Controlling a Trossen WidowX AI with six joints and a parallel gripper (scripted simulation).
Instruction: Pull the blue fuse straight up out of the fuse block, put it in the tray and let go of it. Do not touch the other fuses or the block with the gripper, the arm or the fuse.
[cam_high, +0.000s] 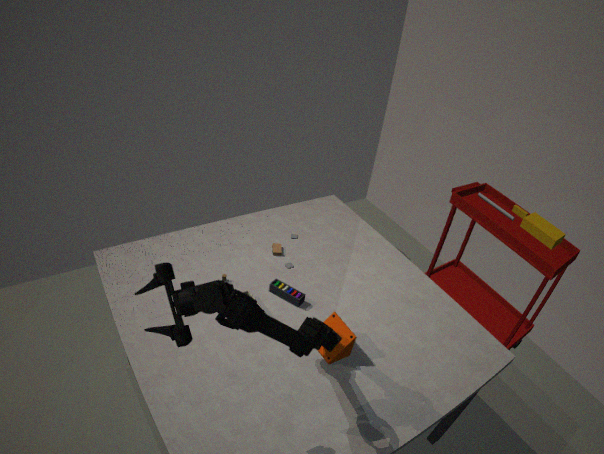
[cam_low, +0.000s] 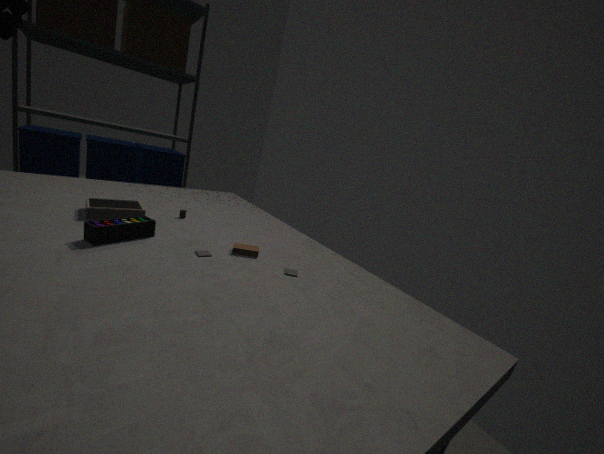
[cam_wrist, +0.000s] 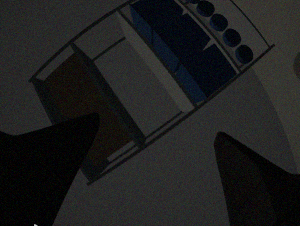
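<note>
Now: the blue fuse 220 mm ahead of my gripper tip, 640 mm to the right of it and 410 mm below it. Also, from my gripper tip: purple fuse 190 mm ahead, 650 mm to the right, 410 mm below; shallow white tray 250 mm ahead, 450 mm to the right, 440 mm below; white fuse 240 mm ahead, 630 mm to the right, 410 mm below.
</note>
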